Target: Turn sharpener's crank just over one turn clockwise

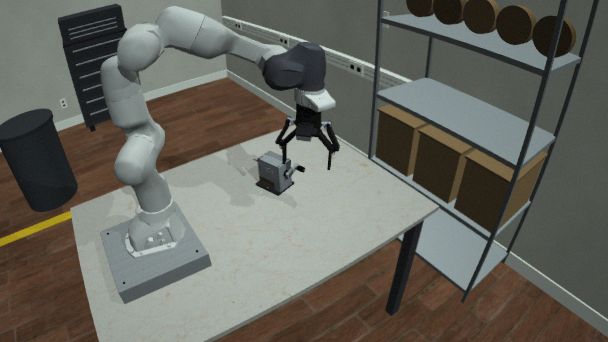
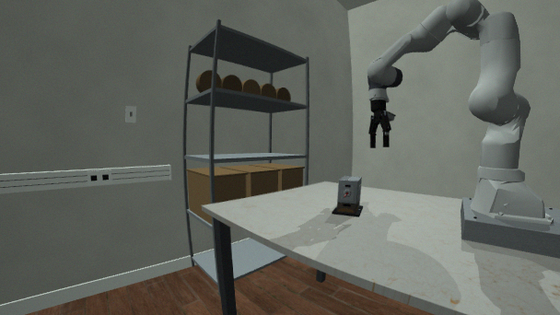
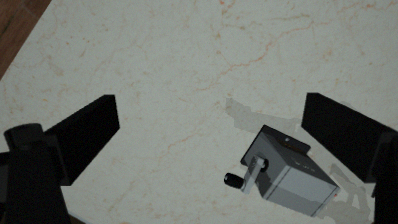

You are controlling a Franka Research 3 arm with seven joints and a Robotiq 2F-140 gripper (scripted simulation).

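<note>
My hand is 180 mm to the right of the crank, 160 mm above it and 80 mm short of it.
</note>
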